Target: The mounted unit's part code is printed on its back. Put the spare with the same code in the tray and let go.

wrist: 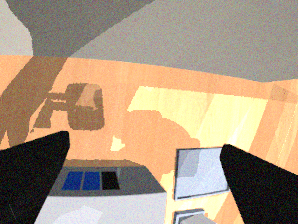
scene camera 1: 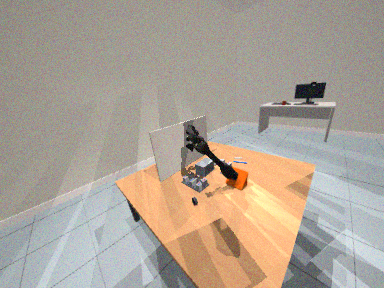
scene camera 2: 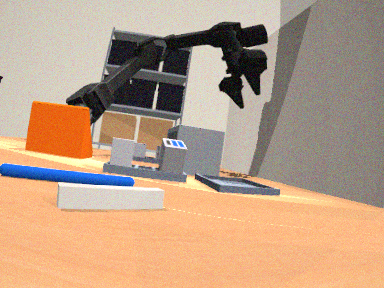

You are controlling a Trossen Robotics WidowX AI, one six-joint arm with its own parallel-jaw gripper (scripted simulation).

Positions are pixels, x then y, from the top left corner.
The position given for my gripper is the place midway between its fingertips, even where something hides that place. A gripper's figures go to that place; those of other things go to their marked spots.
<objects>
My gripper (scene camera 2: 249, 102) is 60 cm from the lens. A mounted unit (scene camera 2: 205, 146) is 49 cm from the lens. A grey upright panel (scene camera 2: 309, 128): 54 cm from the lens.
</objects>
